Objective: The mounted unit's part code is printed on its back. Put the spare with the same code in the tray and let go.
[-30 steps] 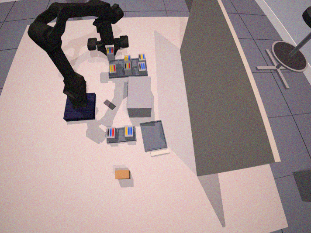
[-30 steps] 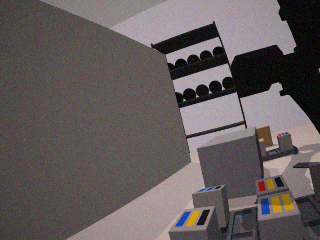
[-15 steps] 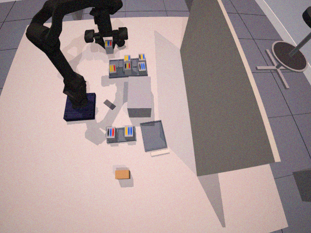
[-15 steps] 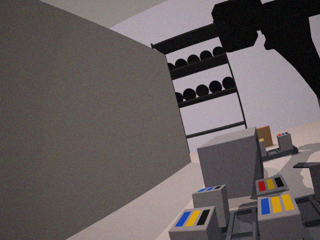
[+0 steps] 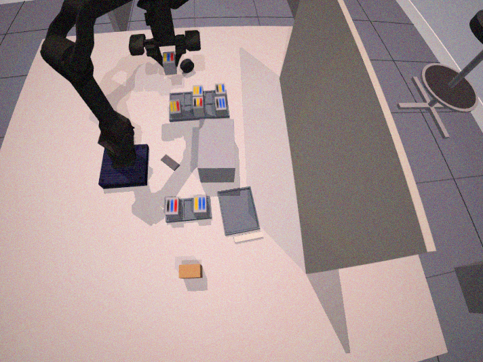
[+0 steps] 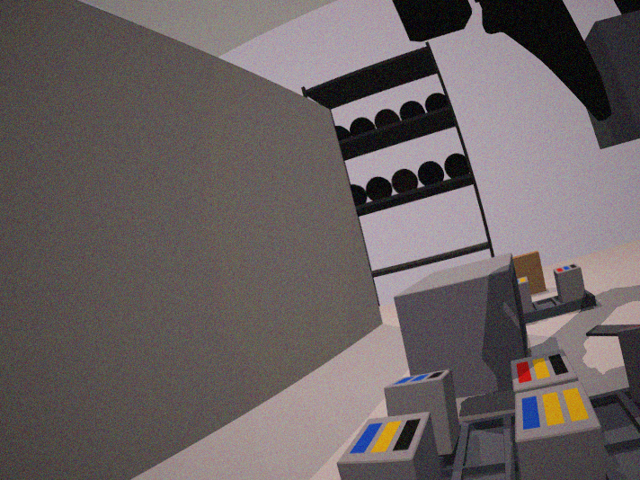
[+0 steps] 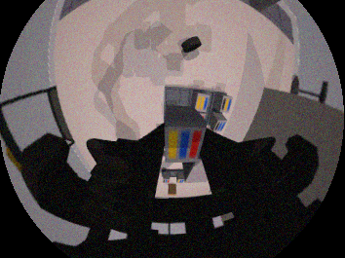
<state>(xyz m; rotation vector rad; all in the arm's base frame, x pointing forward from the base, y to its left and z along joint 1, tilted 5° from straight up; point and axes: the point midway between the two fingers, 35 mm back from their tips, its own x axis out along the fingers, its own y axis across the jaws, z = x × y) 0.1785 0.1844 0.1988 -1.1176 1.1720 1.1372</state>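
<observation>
Now: the grey tray 120 mm ahead of my gripper tip, 420 mm to the right of it and 160 mm below it. Also, from my gripper tip: rack (20 mm behind, 390 mm to the right, 160 mm below); then grey panel (330 mm ahead, 290 mm to the right, 60 mm above); then grey spare (20 mm above).
</observation>
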